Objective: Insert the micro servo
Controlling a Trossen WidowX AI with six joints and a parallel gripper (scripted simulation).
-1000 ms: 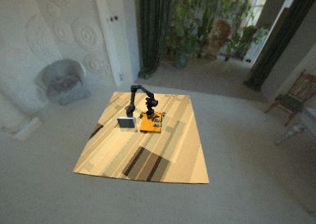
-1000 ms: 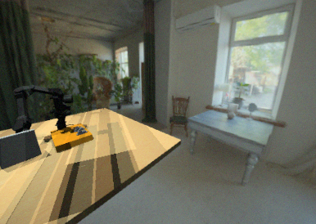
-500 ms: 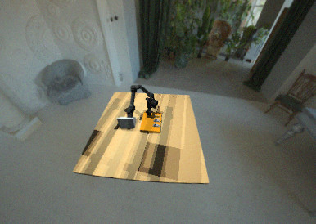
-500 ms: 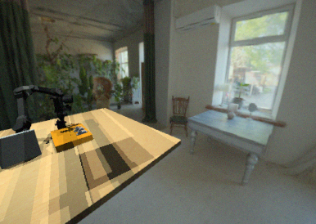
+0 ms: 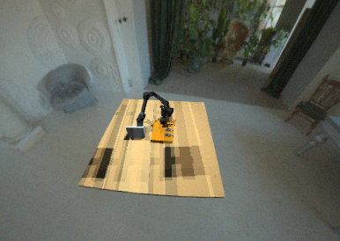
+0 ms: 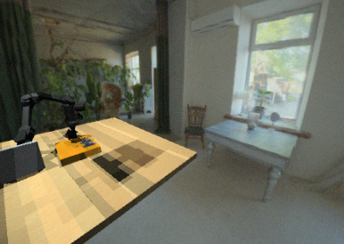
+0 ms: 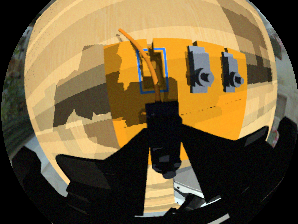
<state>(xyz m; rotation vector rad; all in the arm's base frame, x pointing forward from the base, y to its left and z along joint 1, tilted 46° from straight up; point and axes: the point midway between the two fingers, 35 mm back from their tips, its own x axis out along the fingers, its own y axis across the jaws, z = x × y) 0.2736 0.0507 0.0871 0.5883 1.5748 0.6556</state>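
Now: the orange deck 5 cm behind my gripper tip, 7 cm to the right of it and 10 cm below it.
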